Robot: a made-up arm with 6 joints. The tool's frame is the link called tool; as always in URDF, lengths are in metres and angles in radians. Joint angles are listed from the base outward.
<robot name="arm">
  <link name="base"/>
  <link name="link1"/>
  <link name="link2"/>
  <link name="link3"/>
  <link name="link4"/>
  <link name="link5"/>
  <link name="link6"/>
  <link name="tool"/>
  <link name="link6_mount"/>
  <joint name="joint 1" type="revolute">
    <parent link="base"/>
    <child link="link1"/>
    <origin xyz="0 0 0.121"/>
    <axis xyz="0 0 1"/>
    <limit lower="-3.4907" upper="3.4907"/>
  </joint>
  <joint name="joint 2" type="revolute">
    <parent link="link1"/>
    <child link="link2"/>
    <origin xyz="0 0 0" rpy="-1.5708 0 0"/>
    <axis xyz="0 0 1"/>
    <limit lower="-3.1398" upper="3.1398"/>
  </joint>
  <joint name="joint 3" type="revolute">
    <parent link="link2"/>
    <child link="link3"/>
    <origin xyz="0 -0.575 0" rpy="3.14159 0 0"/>
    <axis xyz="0 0 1"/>
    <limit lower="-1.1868" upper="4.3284"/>
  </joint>
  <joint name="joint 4" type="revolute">
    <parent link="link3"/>
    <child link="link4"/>
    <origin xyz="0 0 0" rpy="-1.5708 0 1.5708"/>
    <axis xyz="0 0 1"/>
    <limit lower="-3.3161" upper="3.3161"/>
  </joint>
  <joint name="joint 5" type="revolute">
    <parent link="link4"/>
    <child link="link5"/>
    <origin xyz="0 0 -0.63" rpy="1.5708 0 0"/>
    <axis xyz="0 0 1"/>
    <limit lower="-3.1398" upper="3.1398"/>
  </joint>
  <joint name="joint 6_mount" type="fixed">
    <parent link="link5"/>
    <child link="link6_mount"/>
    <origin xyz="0 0 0.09"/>
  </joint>
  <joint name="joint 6" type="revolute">
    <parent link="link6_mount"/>
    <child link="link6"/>
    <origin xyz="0 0 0.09" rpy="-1.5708 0 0"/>
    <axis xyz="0 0 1"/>
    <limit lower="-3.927" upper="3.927"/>
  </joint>
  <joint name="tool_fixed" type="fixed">
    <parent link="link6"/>
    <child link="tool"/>
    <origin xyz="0 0 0" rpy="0 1.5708 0"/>
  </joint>
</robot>
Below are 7 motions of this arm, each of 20 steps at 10 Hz.
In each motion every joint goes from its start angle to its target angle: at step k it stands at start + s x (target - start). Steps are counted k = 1, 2, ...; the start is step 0. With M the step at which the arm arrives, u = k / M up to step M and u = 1 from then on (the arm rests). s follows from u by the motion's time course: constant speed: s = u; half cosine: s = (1 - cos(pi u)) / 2; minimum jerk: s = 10 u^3 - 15 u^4 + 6 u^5.
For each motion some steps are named. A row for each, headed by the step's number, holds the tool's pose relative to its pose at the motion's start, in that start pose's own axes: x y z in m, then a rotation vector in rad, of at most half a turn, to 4 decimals.
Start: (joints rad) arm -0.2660 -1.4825 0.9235 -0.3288 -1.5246 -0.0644
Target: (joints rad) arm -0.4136 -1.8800 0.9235 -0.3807 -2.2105 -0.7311
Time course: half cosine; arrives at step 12
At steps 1, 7, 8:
1: -0.0063 0.0048 -0.0017 0.0074 0.0058 -0.0010
7: -0.2190 0.1776 -0.0975 0.2672 0.2008 -0.1054
8: -0.2570 0.2110 -0.1242 0.3173 0.2331 -0.1411

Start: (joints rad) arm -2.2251 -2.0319 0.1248 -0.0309 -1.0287 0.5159
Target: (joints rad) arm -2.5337 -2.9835 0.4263 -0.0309 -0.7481 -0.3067
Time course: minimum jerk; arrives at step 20
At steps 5, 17, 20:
5: -0.1065 0.0292 0.0123 0.0517 -0.1365 -0.0803
17: -0.8274 0.4654 -0.3457 0.3064 -1.4728 -0.0475
20: -0.8400 0.4787 -0.3690 0.3066 -1.5128 -0.0249

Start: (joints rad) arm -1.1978 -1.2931 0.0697 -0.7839 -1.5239 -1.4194
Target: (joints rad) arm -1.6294 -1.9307 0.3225 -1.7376 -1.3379 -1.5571
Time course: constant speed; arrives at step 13
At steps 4, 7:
4: -0.0368 -0.0651 -0.1903 -0.1593 0.1434 0.2485
7: -0.0282 -0.1341 -0.3441 -0.3159 0.2684 0.3654

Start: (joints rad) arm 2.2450 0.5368 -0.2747 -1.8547 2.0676 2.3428
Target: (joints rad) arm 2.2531 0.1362 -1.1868 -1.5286 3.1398 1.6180
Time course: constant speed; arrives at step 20
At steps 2, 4, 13, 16, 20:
2: 0.0295 0.0115 -0.0407 0.0476 0.0405 -0.1255
4: 0.0598 0.0221 -0.0824 0.0999 0.0685 -0.2543
13: 0.2047 0.0597 -0.2779 0.3839 0.0391 -0.8478
16: 0.2552 0.0684 -0.3449 0.4919 -0.0257 -1.0405
20: 0.3237 0.0771 -0.4344 0.6427 -0.1521 -1.2855

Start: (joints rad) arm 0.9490 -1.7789 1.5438 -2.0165 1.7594 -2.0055
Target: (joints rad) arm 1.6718 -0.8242 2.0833 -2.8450 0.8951 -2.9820
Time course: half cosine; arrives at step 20
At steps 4, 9, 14, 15, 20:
4: 0.0944 0.0018 0.0360 0.0800 -0.0609 0.0276
9: 0.4194 0.0636 0.1148 0.4417 -0.2624 0.1809
14: 0.7466 0.2352 0.1329 1.0185 -0.4226 0.4313
15: 0.7909 0.2712 0.1303 1.1260 -0.4374 0.4744
20: 0.8870 0.3674 0.1193 1.4059 -0.4585 0.5790

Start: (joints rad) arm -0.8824 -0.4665 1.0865 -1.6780 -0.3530 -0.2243
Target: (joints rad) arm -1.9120 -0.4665 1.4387 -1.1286 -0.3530 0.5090
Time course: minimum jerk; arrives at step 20
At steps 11, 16, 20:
11: 0.0491 0.0974 -0.0906 -1.3831 0.0435 -0.1324
16: 0.0886 0.0943 -0.2071 -2.1905 0.1383 -0.1973
20: 0.0952 0.0866 -0.2286 -2.3236 0.1606 -0.2052

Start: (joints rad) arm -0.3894 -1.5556 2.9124 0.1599 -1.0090 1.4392
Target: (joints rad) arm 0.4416 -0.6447 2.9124 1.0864 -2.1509 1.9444
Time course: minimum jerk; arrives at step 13
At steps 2, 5, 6, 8, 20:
2: 0.0030 0.0176 -0.0165 -0.0388 0.0500 0.0534
5: -0.0037 0.1749 -0.1818 -0.3242 0.5007 0.5803
6: -0.0321 0.2527 -0.2716 -0.4145 0.7252 0.8777
8: -0.1407 0.4034 -0.4449 -0.4460 1.1493 1.5208
20: -0.3137 0.5499 -0.5855 -0.2150 1.5155 2.1928

